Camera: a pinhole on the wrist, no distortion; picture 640 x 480 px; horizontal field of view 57.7 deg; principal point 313.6 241.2 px. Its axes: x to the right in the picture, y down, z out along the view. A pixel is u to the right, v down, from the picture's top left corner.
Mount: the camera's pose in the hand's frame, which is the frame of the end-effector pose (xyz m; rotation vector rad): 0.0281 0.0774 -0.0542 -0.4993 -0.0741 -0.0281
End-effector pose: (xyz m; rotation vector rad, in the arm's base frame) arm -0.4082 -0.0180 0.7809 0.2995 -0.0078 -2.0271
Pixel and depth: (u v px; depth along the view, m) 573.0 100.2 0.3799
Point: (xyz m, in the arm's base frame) -0.3972 -0.2895 1.0949
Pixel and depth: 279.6 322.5 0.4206
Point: -0.1699 -0.1873 1.1050
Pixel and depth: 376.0 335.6 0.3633
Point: -0.2134 -0.2279 1.0435
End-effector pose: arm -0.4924 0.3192 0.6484 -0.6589 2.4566 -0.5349
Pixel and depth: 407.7 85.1 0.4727
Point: -0.3585 0.3372 0.1958
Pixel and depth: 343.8 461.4 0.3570
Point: -0.5245 0.5523 0.3043
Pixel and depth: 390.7 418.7 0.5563
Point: -0.5045 0.5914 0.0993
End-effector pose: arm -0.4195 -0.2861 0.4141 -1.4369 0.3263 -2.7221
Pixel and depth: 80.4 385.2 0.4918
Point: -0.0844 -0.7208 0.3345
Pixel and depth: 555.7 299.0 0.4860
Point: -0.2551 -0.7164 0.7037
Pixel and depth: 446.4 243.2 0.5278
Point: -0.1618 -0.6934 0.6664
